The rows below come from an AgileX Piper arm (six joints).
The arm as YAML. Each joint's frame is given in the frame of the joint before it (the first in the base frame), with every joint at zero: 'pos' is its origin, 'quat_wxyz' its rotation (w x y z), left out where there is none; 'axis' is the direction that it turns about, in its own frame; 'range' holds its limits. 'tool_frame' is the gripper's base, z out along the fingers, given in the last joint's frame.
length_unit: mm
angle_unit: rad
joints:
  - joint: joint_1
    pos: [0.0, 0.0, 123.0]
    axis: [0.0, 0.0, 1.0]
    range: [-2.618, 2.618]
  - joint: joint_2
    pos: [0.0, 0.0, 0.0]
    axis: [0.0, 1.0, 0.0]
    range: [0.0, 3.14]
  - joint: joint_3
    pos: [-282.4, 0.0, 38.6]
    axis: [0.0, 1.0, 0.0]
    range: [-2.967, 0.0]
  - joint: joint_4
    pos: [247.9, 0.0, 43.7]
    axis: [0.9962, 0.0, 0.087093]
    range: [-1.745, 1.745]
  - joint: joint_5
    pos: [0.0, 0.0, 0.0]
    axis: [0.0, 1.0, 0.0]
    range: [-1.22, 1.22]
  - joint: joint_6
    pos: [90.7, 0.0, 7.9]
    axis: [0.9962, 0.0, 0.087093]
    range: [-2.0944, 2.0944]
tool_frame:
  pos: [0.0, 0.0, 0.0]
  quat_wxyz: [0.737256, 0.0, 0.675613, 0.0]
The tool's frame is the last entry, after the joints.
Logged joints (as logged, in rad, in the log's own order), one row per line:
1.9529, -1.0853, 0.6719, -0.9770, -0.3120, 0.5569
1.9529, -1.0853, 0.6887, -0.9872, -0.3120, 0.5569
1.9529, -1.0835, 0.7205, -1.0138, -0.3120, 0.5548
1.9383, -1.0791, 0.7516, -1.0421, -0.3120, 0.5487
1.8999, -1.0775, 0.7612, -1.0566, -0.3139, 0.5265
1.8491, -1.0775, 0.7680, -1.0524, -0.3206, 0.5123
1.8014, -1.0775, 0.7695, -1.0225, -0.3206, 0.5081
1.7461, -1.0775, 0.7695, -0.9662, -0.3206, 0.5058
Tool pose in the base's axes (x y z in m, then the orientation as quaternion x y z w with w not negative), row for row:
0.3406, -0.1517, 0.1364, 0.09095, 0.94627, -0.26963, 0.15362
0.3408, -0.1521, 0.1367, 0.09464, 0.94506, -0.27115, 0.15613
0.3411, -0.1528, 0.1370, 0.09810, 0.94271, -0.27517, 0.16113
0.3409, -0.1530, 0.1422, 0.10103, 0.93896, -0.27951, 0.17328
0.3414, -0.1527, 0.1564, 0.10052, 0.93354, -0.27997, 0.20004
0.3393, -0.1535, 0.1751, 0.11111, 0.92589, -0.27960, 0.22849
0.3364, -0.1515, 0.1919, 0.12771, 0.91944, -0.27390, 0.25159
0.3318, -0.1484, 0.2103, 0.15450, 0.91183, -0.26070, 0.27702
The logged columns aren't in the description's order. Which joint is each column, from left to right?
Columns, left to right: joint_2, joint_3, joint_6, joint_4, joint_1, joint_5.
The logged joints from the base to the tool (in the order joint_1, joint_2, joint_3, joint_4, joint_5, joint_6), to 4 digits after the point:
-0.3120, 1.9529, -1.0853, -0.9770, 0.5569, 0.6719
-0.3120, 1.9529, -1.0853, -0.9872, 0.5569, 0.6887
-0.3120, 1.9529, -1.0835, -1.0138, 0.5548, 0.7205
-0.3120, 1.9383, -1.0791, -1.0421, 0.5487, 0.7516
-0.3139, 1.8999, -1.0775, -1.0566, 0.5265, 0.7612
-0.3206, 1.8491, -1.0775, -1.0524, 0.5123, 0.7680
-0.3206, 1.8014, -1.0775, -1.0225, 0.5081, 0.7695
-0.3206, 1.7461, -1.0775, -0.9662, 0.5058, 0.7695

